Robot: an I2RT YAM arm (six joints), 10 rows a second.
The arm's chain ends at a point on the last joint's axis. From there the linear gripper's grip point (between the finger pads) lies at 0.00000 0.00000 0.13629 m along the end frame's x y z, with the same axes.
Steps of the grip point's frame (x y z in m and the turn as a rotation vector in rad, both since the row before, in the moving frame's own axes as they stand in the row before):
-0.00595 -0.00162 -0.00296 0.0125 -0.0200 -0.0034
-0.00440 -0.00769 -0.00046 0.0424 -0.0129 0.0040
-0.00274 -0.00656 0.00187 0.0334 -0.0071 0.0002
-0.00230 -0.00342 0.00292 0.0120 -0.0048 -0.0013
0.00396 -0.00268 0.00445 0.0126 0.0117 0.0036
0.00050 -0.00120 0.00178 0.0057 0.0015 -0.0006
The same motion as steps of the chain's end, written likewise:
-0.00322 0.00008 -0.00292 0.0125 -0.0200 -0.0034
-0.00265 -0.00191 -0.00033 0.0424 -0.0129 0.0040
-0.00177 -0.00201 0.00195 0.0334 -0.0071 0.0002
-0.00164 -0.00178 0.00293 0.0120 -0.0048 -0.0013
0.00236 -0.00097 0.00447 0.0126 0.0117 0.0036
0.00030 -0.00042 0.00178 0.0057 0.0015 -0.0006

